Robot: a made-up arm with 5 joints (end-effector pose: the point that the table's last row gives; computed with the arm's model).
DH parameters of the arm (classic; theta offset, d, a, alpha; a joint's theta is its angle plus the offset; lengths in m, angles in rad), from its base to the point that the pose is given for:
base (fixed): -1.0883 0 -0.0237 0
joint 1: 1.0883 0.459 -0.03 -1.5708
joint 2: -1.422 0 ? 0
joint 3: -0.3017 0 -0.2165 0
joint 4: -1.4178 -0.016 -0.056 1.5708
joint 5: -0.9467 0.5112 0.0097 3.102
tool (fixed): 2.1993 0.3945 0 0
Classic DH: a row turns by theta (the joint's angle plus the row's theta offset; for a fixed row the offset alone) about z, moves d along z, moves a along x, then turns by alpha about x.
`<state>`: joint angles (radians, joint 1 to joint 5).
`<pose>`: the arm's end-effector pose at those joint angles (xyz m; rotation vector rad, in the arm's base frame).
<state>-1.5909 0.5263 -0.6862 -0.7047 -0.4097</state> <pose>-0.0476 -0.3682 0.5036 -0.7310 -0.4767 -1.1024</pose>
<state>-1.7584 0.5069 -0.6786 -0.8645 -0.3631</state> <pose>-0.1124 -0.3553 0.5313 -0.9353 -0.5319 -1.2608</pose>
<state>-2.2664 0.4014 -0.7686 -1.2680 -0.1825</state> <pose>-0.2745 -0.2456 0.6436 -1.7366 -0.6383 -1.5424</pose>
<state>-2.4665 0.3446 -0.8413 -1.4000 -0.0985</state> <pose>-0.3101 -0.1772 0.6943 -2.1088 -0.6369 -1.5079</pose>
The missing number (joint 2, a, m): 0.3509
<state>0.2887 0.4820 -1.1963 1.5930 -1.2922</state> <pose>0.2799 0.0929 0.4705 0.4642 0.8946 1.4753</pose>
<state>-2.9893 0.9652 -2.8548 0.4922 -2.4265</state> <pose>-0.6075 -0.0720 0.7529 -0.5660 1.3069 -0.4891</pose>
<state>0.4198 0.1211 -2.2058 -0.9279 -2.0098</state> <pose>0.1552 0.0925 1.0559 -2.1868 -2.1304 0.1750</pose>
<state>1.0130 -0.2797 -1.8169 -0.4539 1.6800</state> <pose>0.0737 0.1168 1.0613 2.5270 -0.5705 -0.2085</pose>
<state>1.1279 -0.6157 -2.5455 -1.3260 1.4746</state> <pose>-0.1379 -0.3040 0.9730 -1.7122 0.5025 -0.2774</pose>
